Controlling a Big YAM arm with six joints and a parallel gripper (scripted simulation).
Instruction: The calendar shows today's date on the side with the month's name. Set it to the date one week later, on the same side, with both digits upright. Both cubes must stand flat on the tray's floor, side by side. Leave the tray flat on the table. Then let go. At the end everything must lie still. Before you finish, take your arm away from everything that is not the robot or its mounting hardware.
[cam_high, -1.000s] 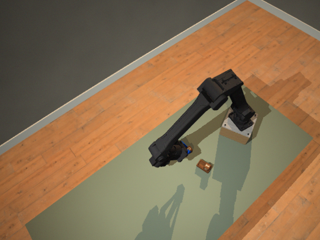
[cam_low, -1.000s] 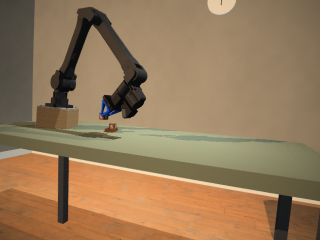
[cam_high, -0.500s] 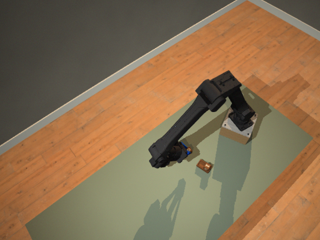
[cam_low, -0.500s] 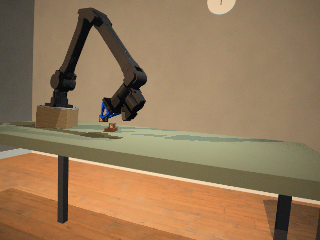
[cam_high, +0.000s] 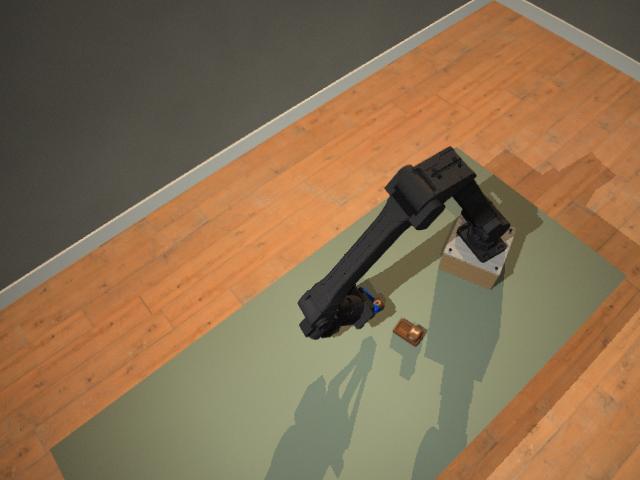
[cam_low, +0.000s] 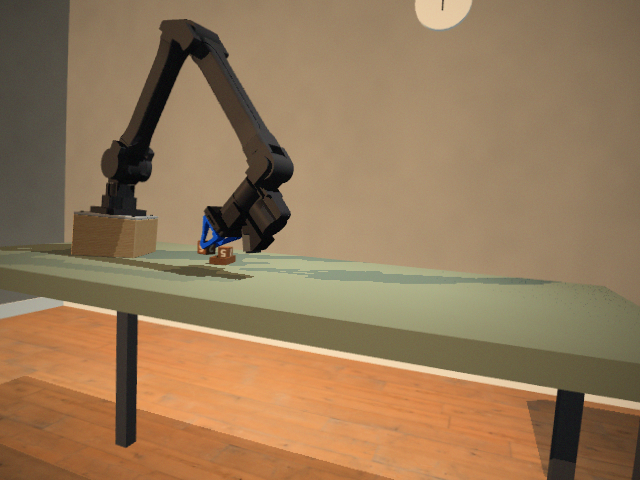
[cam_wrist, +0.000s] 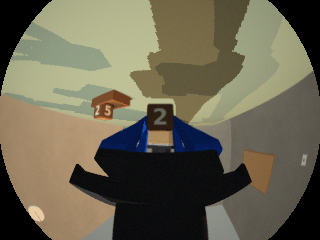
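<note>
The brown tray is 50 mm behind my hand, 100 mm to the left of it and 50 mm below it. The rest, counted from my hand: brown digit cube 10 mm behind, 10 mm below.
</note>
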